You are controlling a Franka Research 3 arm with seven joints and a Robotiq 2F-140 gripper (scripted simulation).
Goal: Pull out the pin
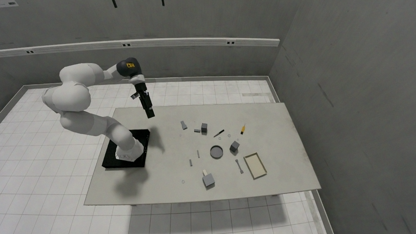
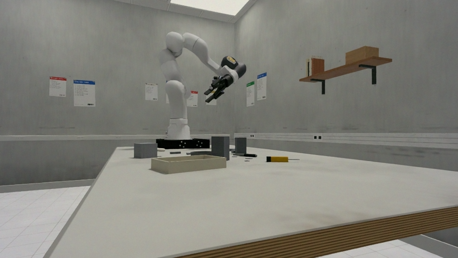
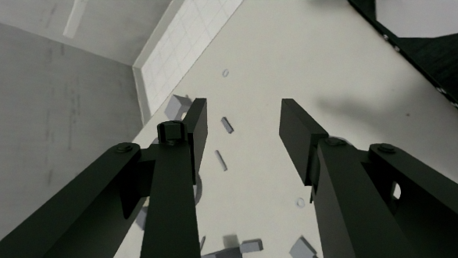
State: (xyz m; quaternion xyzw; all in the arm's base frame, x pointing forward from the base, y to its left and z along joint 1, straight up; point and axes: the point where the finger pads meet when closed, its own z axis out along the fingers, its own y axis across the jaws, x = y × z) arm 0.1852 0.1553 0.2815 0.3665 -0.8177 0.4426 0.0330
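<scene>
My gripper is now 330 mm above the short rod, 320 mm short of it and 190 mm to the left of it. From my hand the other things lie so: wrench: 650 mm ahead, 340 mm below, 320 mm to the right; then flat grey bar: 330 mm below, 260 mm to the right, 260 mm ahead; then round dish: 480 mm ahead, 330 mm below, 190 mm to the right.
</scene>
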